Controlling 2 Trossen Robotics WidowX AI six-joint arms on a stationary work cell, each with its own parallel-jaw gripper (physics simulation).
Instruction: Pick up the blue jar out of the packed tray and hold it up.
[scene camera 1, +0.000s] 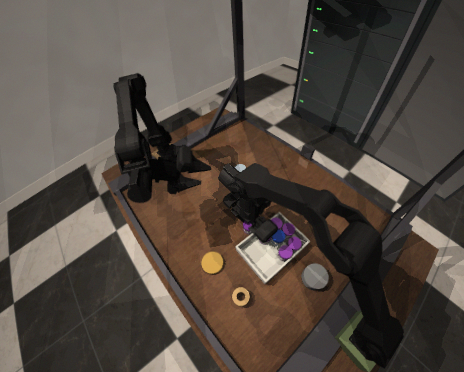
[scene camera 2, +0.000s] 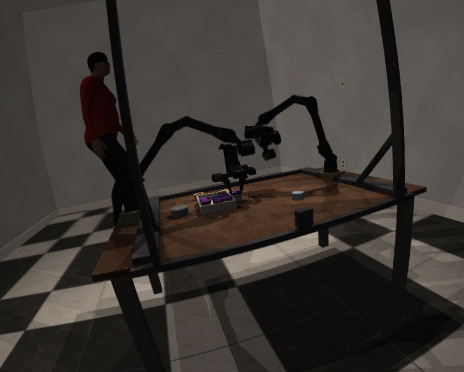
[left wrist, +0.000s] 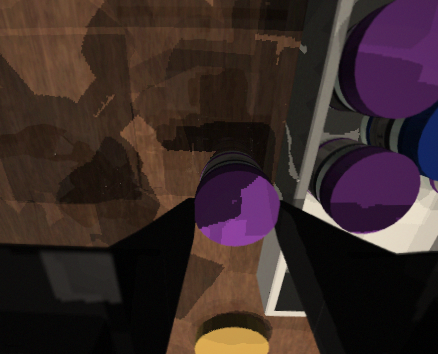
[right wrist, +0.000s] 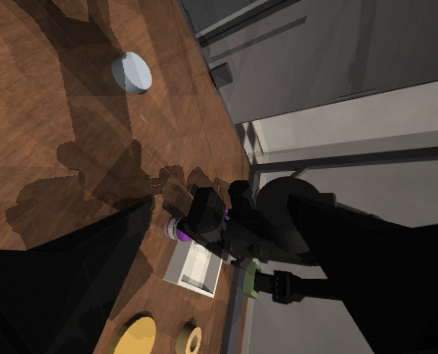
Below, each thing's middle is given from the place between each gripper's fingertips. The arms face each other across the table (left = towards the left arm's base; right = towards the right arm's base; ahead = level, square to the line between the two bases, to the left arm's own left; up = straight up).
Labels:
Right now my left hand is 10 cm to the right of the white tray (right wrist: 177, 264), 1 cm past it and 1 cm above it. Round my left hand: pale blue cylinder (right wrist: 131, 73) (21 cm to the right, 16 cm behind, 2 cm below).
Now: right hand 190 mm past the pale blue cylinder, 50 mm to the left of it and 170 mm above it. From my right hand the other things lie so: white tray: 40 mm behind, 260 mm to the left, 170 mm below.

